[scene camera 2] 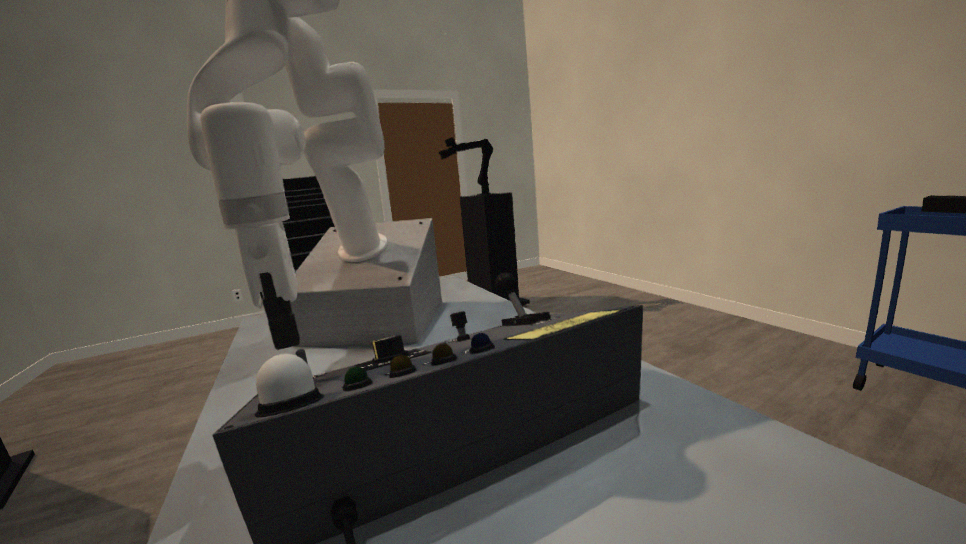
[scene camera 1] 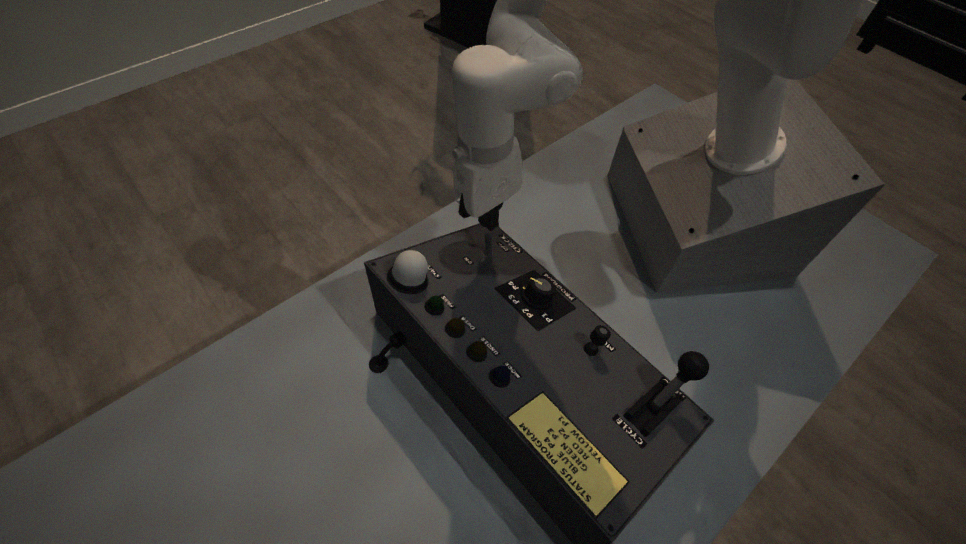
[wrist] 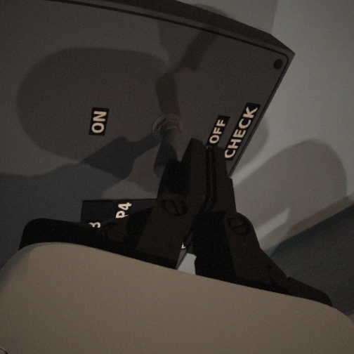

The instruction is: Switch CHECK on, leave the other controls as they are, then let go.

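Pixels of known places: gripper, fingertip midpoint: [scene camera 2: 288,344] [scene camera 1: 488,223]; arm's base, origin of the base link: [scene camera 2: 363,248] [scene camera 1: 744,147].
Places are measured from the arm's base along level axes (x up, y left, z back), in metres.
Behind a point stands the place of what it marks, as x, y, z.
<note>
The CHECK toggle [scene camera 1: 487,248] @[-0.094, -0.269, -0.398] [scene camera 2: 302,355] @[-0.069, -0.270, -0.401] [wrist: 171,137] stands on the panel between its ON label [scene camera 1: 468,260] @[-0.097, -0.280, -0.436] [wrist: 99,121] and OFF label [wrist: 218,131]. Its lever and shadow look tilted to the ON side; its tip is partly hidden by a finger in the wrist view. My gripper [scene camera 1: 492,227] @[-0.056, -0.281, -0.380] [scene camera 2: 286,345] @[-0.056, -0.281, -0.380] [wrist: 195,166] is shut and empty, its fingertips above the panel on the OFF side, close to the lever. I cannot tell whether they touch it. The PROGRAM knob [scene camera 1: 540,290] @[-0.076, -0.147, -0.428] [scene camera 2: 388,348] @[-0.087, -0.160, -0.436] has its yellow mark near P4.
On the console [scene camera 1: 432,378] @[-0.190, -0.225, -0.606] [scene camera 2: 432,432] @[-0.114, -0.203, -0.610] are a white dome [scene camera 1: 409,268] @[-0.015, -0.305, -0.549] [scene camera 2: 285,380] @[-0.025, -0.317, -0.559], several small coloured domes, a second small toggle [scene camera 1: 598,335] @[-0.066, -0.036, -0.449] [scene camera 2: 459,322] @[-0.080, -0.042, -0.451] and the CYCLE lever [scene camera 1: 692,366] @[-0.036, 0.091, -0.433] [scene camera 2: 504,282] @[-0.045, 0.079, -0.433]. A black-knobbed lever [scene camera 1: 379,363] @[-0.190, -0.311, -0.637] [scene camera 2: 344,508] @[-0.151, -0.304, -0.602] projects from its side. The robot's base block [scene camera 1: 716,256] @[-0.097, 0.054, -0.171] stands behind.
</note>
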